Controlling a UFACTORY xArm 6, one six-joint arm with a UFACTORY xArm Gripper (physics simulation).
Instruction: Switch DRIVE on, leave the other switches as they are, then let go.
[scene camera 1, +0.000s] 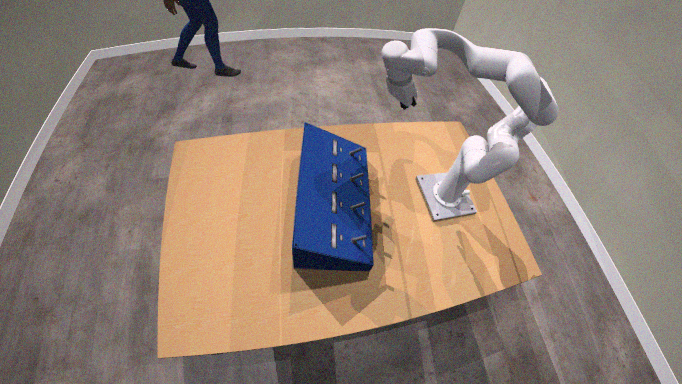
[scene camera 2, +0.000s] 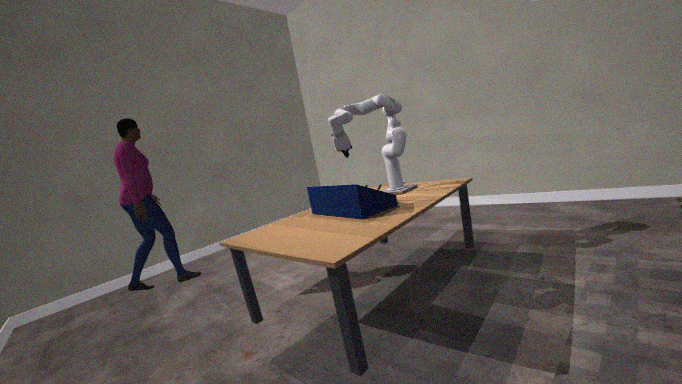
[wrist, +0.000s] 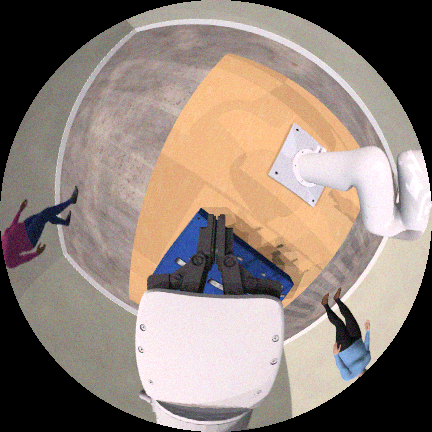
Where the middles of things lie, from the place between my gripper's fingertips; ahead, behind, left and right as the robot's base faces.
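Blue sloped switch panel (scene camera 1: 325, 224): 23 cm below my hand, 27 cm ahead of it, 20 cm to the left of it.
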